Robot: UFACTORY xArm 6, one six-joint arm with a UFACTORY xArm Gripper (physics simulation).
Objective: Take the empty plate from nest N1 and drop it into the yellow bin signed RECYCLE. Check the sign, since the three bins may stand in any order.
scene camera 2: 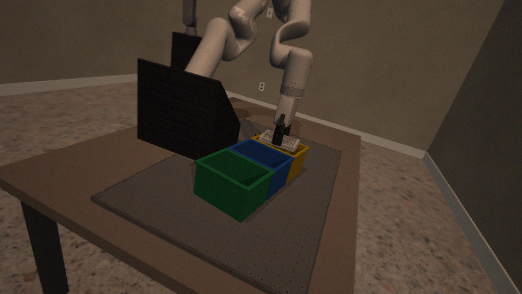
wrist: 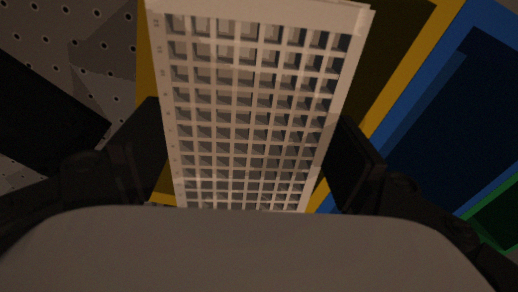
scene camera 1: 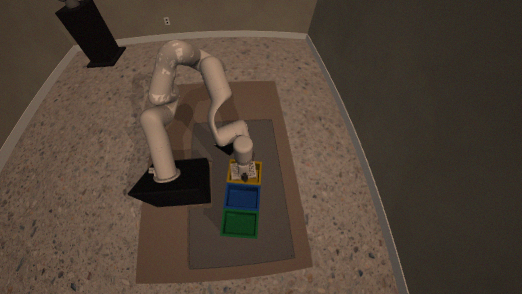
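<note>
A white multi-well plate (scene camera 1: 235,173) (scene camera 2: 290,143) (wrist: 250,115) is between the fingers of my gripper (scene camera 1: 244,177) (scene camera 2: 280,137) (wrist: 250,130), which is shut on its two long sides. The visible wells look empty. The plate is over the opening of the yellow bin (scene camera 1: 259,172) (scene camera 2: 296,167) (wrist: 410,65), around rim height and a little tilted in scene camera 2. Whether it touches the rim cannot be told. The yellow bin is at the far end of the row of three. No sign is readable, and nest N1 cannot be made out.
The blue bin (scene camera 2: 280,181) (wrist: 475,100) stands against the yellow one, with the green bin (scene camera 2: 230,197) (wrist: 500,215) beyond it. The bins stand on a grey perforated board (scene camera 1: 240,255). A large black block (scene camera 1: 180,192) (scene camera 2: 175,110) stands by the arm's base.
</note>
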